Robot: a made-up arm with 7 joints. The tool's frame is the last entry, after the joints. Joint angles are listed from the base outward. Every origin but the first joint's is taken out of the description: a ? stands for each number. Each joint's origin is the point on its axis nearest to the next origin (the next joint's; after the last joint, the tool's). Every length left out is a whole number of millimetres.
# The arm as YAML. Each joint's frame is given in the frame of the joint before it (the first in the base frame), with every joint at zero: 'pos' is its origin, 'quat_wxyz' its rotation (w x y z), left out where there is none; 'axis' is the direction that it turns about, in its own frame. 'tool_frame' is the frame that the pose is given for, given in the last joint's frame.
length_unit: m
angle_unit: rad
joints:
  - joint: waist
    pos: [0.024, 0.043, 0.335]
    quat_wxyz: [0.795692, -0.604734, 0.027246, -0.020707]
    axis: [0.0, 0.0, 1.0]
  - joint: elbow
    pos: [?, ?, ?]
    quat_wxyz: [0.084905, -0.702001, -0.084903, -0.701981]
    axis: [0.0, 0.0, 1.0]
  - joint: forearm
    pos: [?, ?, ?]
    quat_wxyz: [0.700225, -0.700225, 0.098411, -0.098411]
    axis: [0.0, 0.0, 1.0]
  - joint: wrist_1
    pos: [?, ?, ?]
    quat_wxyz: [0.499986, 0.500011, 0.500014, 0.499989]
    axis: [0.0, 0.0, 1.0]
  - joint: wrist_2
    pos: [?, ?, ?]
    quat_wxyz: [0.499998, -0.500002, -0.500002, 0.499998]
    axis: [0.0, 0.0, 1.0]
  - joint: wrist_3
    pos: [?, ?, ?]
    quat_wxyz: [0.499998, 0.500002, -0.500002, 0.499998]
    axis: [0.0, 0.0, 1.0]
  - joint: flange
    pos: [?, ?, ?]
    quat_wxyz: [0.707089, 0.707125, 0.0, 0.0]
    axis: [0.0, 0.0, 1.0]
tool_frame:
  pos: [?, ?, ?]
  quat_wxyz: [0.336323, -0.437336, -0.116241, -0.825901]
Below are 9 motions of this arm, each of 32 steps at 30 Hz.
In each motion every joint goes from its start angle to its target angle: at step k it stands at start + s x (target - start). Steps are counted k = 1, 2, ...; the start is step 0. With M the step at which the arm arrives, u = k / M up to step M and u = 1 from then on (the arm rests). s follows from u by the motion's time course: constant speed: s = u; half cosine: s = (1 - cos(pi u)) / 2; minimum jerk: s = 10 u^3 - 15 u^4 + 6 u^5.
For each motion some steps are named. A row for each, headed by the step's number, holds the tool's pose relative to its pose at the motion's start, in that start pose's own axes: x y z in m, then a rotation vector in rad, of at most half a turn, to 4 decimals.
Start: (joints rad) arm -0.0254 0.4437 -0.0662 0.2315 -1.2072 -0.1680 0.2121
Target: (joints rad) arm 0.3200 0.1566 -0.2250 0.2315 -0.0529 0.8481 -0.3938
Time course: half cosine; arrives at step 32
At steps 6, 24, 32:
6: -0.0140 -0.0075 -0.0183 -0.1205 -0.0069 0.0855
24: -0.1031 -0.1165 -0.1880 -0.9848 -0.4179 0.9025
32: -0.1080 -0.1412 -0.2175 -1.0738 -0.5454 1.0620

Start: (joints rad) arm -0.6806 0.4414 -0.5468 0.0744 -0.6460 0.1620 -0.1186
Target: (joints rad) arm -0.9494 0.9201 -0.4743 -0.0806 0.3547 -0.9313 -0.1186
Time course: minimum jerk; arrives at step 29
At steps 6, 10, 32:
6: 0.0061 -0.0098 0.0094 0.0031 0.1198 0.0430
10: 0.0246 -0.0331 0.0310 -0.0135 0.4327 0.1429
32: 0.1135 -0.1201 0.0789 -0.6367 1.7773 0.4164

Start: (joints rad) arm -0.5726 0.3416 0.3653 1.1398 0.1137 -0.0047 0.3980
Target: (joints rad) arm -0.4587 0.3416 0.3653 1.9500 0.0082 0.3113 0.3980
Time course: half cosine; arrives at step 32
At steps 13, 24, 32:
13: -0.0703 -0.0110 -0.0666 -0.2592 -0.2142 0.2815
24: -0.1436 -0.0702 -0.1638 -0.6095 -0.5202 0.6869
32: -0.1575 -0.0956 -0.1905 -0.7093 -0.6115 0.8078

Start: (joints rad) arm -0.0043 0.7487 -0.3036 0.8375 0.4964 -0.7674 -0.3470
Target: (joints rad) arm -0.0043 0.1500 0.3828 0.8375 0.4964 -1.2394 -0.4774
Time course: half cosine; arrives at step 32
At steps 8, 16, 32:
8: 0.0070 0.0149 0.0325 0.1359 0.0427 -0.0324
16: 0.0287 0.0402 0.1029 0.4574 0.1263 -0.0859
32: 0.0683 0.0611 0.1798 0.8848 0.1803 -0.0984

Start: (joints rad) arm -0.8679 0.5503 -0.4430 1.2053 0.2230 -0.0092 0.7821
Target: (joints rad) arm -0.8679 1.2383 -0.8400 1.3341 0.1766 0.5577 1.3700
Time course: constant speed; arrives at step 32
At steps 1, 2, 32:
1: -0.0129 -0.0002 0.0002 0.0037 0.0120 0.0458
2: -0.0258 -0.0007 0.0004 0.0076 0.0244 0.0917
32: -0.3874 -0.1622 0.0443 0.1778 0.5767 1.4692

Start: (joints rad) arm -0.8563 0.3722 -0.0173 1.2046 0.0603 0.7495 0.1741
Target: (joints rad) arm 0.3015 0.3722 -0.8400 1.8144 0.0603 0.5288 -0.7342
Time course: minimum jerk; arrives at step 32
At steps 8, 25, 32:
8: -0.0710 0.0421 -0.0316 -0.1675 -0.0222 0.1037
25: -0.5587 -0.0728 -0.4210 -1.4772 -0.6693 0.7868
32: -0.5801 -0.1145 -0.4509 -1.5760 -0.7617 0.8416

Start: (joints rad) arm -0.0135 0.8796 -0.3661 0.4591 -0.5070 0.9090 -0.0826
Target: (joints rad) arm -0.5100 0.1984 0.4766 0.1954 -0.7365 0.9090 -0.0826
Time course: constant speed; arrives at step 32
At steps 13, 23, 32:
13: 0.1750 -0.0145 0.0190 0.0767 0.1789 -0.6318
23: 0.2808 -0.0573 0.0059 0.0893 0.2943 -1.1004
32: 0.3482 -0.1010 -0.0185 0.0661 0.3677 -1.5035

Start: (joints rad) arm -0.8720 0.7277 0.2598 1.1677 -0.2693 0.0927 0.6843
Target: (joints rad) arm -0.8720 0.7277 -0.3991 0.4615 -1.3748 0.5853 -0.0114
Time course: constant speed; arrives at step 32
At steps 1, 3, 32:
1: 0.0040 -0.0005 0.0002 -0.0276 -0.0095 -0.0276
3: 0.0120 -0.0018 0.0000 -0.0864 -0.0275 -0.0842
32: 0.1076 -0.0655 -0.0939 -1.4510 -0.2415 -0.8543

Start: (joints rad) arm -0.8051 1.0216 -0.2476 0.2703 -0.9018 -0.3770 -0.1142
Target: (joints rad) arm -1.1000 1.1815 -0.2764 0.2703 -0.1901 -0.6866 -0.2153
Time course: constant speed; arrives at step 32
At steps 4, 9, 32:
4: 0.0061 0.0048 0.0157 -0.0569 0.1223 0.0096
9: 0.0143 0.0103 0.0344 -0.1297 0.2739 0.0232
32: 0.0549 0.0270 0.1068 -0.4990 0.9362 0.1251

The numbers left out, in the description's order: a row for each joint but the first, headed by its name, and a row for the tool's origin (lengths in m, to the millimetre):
elbow: 0.027 -0.003 0.0
forearm: -0.068 -0.309 0.0
wrist_1: -0.06 -0.008 0.0
wrist_2: -0.201 -0.04 0.0
wrist_3: 0.02 0.03 0.0
flange: 0.053 -0.003 0.0
tool: -0.002 0.01 0.0

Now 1 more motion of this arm.
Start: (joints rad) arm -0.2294 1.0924 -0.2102 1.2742 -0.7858 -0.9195 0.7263
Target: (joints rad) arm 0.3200 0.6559 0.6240 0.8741 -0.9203 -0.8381 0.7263
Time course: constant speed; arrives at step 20
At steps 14, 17, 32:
14: -0.0222 -0.1166 -0.0786 0.1990 -0.4049 0.3051
17: -0.0327 -0.1486 -0.0802 0.2716 -0.4505 0.3852
32: -0.0445 -0.1832 -0.0763 0.3539 -0.4781 0.4653

